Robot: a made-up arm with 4 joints.
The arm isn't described. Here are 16 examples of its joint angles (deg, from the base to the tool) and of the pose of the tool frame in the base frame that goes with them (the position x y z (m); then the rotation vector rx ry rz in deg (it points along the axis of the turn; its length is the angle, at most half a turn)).
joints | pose
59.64 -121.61 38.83 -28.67 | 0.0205 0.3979 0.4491 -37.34 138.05 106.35
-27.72 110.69 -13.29 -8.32 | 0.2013 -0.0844 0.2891 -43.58 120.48 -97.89
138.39 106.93 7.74 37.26 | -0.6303 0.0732 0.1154 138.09 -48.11 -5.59
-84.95 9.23 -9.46 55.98 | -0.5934 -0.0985 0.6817 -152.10 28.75 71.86
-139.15 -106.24 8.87 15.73 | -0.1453 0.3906 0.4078 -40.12 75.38 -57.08
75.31 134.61 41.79 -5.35 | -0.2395 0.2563 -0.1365 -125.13 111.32 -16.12
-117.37 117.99 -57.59 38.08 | -0.1038 -0.0397 0.4951 55.36 123.24 -75.57
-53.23 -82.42 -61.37 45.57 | -0.3982 -0.0826 0.7416 141.75 -55.62 -74.47
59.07 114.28 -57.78 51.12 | -0.2687 0.0649 0.2598 76.37 -56.16 9.25
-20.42 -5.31 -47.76 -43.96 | 0.2758 -0.2538 0.5225 -29.48 46.65 -156.96
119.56 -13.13 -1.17 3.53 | -0.0001 0.2180 -0.1664 -101.16 40.48 -88.33
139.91 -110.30 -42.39 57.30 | 0.0135 0.1021 0.1649 7.03 77.06 -117.76
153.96 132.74 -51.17 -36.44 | -0.2382 0.3498 0.5141 31.67 -20.95 -96.05
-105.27 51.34 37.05 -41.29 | -0.4890 -0.1261 0.9201 -38.25 22.92 140.24
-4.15 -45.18 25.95 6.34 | 0.0474 0.0982 0.8589 -40.89 94.86 138.03
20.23 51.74 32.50 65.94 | 0.2504 -0.3495 0.5105 37.90 39.73 -168.23
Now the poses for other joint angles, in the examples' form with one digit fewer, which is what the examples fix.
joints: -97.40 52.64 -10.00 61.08
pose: -0.523 -0.240 0.633 -155.9 -22.6 77.9
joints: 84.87 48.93 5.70 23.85
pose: 0.035 -0.017 -0.185 -113.4 78.5 -112.1
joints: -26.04 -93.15 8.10 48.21
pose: -0.238 0.254 0.574 99.4 -130.2 -49.1
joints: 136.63 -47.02 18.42 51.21
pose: 0.118 0.251 0.161 -21.7 48.1 -109.1
